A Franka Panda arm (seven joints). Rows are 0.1 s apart.
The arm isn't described. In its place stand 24 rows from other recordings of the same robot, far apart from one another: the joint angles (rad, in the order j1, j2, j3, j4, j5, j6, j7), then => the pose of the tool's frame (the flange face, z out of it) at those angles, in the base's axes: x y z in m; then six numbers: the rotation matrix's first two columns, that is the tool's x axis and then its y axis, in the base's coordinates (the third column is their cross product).
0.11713, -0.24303, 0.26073, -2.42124, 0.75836, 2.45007, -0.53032 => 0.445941, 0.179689, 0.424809, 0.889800, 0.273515, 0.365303, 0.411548, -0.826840, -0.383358
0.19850, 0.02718, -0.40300, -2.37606, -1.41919, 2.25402, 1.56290 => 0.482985, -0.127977, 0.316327, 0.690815, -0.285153, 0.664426, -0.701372, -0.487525, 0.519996
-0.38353, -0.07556, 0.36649, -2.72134, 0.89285, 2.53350, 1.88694 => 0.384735, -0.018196, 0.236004, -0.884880, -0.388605, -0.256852, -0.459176, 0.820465, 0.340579
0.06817, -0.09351, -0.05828, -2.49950, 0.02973, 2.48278, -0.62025 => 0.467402, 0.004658, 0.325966, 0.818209, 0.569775, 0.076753, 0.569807, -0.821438, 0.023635
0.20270, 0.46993, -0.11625, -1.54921, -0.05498, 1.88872, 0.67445 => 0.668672, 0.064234, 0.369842, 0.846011, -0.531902, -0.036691, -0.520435, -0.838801, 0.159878
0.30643, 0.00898, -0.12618, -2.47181, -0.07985, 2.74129, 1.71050 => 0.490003, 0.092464, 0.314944, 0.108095, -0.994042, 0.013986, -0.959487, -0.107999, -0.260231
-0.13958, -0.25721, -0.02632, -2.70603, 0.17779, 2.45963, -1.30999 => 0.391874, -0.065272, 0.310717, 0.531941, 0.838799, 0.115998, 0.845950, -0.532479, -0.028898
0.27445, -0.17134, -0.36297, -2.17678, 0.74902, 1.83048, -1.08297 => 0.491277, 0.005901, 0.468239, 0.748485, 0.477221, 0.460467, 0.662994, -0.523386, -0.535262
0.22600, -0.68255, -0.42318, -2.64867, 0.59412, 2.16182, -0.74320 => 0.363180, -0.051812, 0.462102, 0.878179, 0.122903, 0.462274, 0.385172, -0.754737, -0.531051
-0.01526, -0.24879, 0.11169, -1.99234, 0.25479, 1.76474, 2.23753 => 0.480939, 0.073724, 0.571116, -0.580815, -0.793121, -0.183338, -0.814023, 0.567153, 0.125316
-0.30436, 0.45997, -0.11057, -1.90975, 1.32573, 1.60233, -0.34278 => 0.578360, -0.139985, 0.275363, 0.836692, -0.323379, -0.442010, -0.493538, -0.095337, -0.864483
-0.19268, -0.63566, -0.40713, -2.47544, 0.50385, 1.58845, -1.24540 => 0.300099, -0.159237, 0.494979, 0.748362, 0.401403, 0.528043, 0.652478, -0.588658, -0.477236
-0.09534, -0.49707, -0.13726, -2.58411, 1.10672, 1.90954, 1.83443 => 0.387441, -0.027035, 0.448304, -0.712928, -0.161690, -0.682341, -0.649386, 0.519445, 0.555406
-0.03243, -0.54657, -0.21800, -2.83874, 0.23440, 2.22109, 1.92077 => 0.323454, -0.065229, 0.339177, -0.656192, -0.719775, -0.226575, -0.754593, 0.625344, 0.198833
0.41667, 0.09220, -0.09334, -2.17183, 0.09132, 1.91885, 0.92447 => 0.477801, 0.167059, 0.328041, 0.752312, -0.608192, -0.253239, -0.562615, -0.793101, 0.233358
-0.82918, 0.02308, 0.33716, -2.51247, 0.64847, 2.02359, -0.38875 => 0.378431, -0.162596, 0.249477, 0.846268, -0.385151, -0.368089, -0.531308, -0.661078, -0.529800
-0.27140, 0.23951, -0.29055, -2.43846, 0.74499, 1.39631, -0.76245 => 0.338865, -0.123003, 0.211396, 0.855310, 0.129346, -0.501711, -0.441588, -0.324514, -0.836476
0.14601, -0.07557, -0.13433, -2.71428, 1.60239, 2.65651, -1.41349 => 0.380619, -0.022392, 0.237777, 0.898625, -0.163018, 0.407307, 0.070646, -0.862518, -0.501071
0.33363, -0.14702, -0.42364, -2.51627, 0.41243, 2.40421, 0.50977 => 0.453044, -0.036182, 0.331070, 0.629241, -0.752372, -0.194917, -0.771883, -0.575645, -0.269869
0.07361, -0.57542, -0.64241, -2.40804, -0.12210, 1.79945, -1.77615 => 0.317921, -0.232526, 0.465967, 0.224822, 0.945730, 0.234625, 0.974297, -0.214680, -0.068252
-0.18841, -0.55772, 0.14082, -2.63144, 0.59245, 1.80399, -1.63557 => 0.345352, 0.029199, 0.412676, 0.269017, 0.855071, 0.443264, 0.950299, -0.160760, -0.266625
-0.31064, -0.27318, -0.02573, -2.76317, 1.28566, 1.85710, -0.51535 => 0.350218, -0.042783, 0.300320, 0.853738, -0.398050, -0.335690, -0.449407, -0.237665, -0.861132
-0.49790, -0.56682, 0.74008, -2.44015, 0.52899, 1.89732, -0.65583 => 0.386423, 0.144124, 0.440407, 0.822693, 0.568383, 0.010831, 0.564293, -0.814168, -0.136759
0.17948, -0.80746, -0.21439, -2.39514, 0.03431, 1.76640, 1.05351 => 0.323683, -0.027386, 0.591123, 0.512710, -0.854613, -0.082245, -0.843378, -0.483390, -0.234623
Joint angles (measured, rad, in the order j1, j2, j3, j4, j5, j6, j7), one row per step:
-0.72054, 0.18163, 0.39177, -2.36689, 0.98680, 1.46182, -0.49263
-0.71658, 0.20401, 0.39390, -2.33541, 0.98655, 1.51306, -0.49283
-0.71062, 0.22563, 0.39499, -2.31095, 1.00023, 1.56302, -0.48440
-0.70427, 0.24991, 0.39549, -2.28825, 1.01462, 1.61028, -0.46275
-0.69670, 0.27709, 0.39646, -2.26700, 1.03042, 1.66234, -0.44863
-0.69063, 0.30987, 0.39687, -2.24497, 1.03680, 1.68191, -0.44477
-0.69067, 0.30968, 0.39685, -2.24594, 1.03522, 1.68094, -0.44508
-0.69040, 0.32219, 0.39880, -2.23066, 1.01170, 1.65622, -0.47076
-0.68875, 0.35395, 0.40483, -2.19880, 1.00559, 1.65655, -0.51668
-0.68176, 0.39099, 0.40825, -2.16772, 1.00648, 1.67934, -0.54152
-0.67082, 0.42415, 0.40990, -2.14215, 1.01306, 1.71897, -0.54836
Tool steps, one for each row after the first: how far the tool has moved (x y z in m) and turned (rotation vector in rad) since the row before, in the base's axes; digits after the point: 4 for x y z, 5 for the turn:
0.0138, -0.0055, -0.0026, -0.03698, -0.02678, -0.02258
0.0125, -0.0037, -0.0034, -0.02744, -0.01336, -0.03440
0.0115, -0.0033, -0.0047, -0.02385, 0.00454, -0.03766
0.0112, -0.0027, -0.0065, -0.02300, 0.00052, -0.03862
0.0077, -0.0003, -0.0073, 0.00193, 0.00320, -0.01300
-0.0005, 0.0002, -0.0002, 0.00007, 0.00081, 0.00196
0.0010, 0.0015, -0.0001, 0.01221, -0.02241, 0.03996
0.0089, 0.0005, -0.0032, 0.01285, -0.05057, 0.02006
0.0104, 0.0002, -0.0071, -0.00003, -0.03065, -0.00126
0.0103, 0.0005, -0.0083, -0.01325, -0.01449, -0.01735

